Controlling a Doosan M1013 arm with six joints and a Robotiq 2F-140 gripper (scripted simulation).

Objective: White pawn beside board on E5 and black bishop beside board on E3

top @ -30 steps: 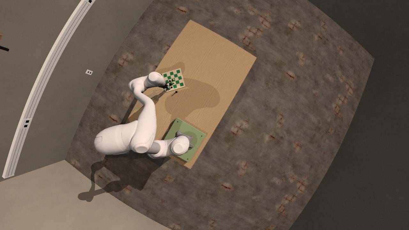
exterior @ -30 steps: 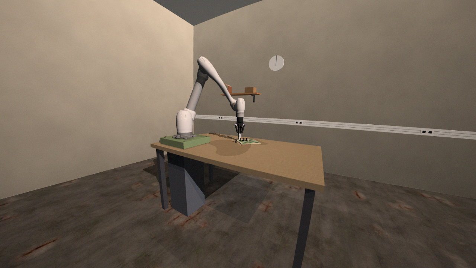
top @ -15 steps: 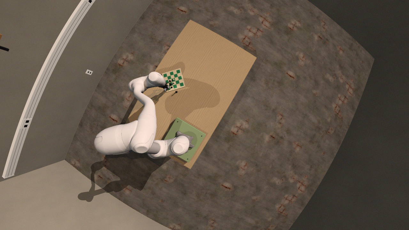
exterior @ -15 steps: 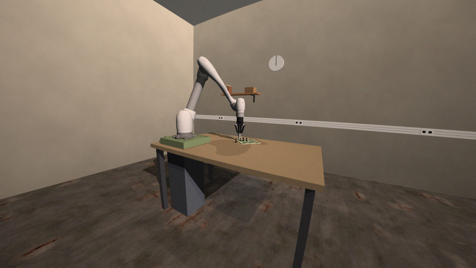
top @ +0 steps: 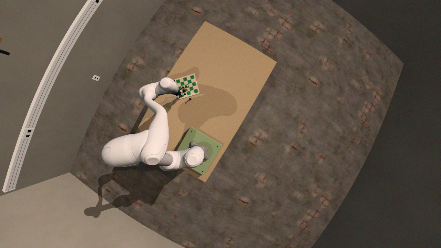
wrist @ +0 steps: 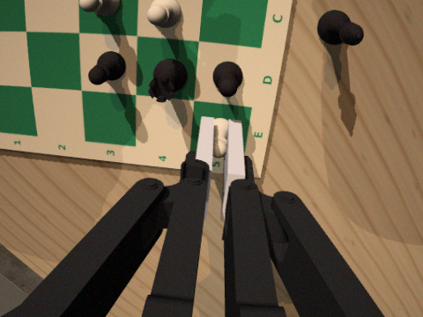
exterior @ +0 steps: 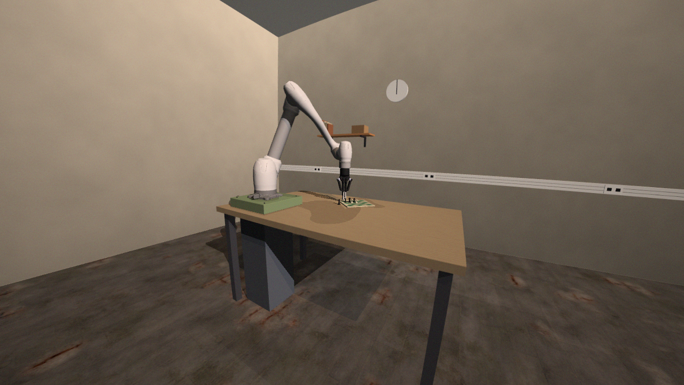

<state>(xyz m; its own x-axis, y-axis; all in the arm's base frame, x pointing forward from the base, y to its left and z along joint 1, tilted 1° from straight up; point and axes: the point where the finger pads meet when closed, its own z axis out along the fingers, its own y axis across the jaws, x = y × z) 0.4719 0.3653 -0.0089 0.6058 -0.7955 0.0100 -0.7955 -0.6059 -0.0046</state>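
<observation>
My gripper is now 11 cm short of the chessboard, 5 cm above it and 1 cm to the left of it.
</observation>
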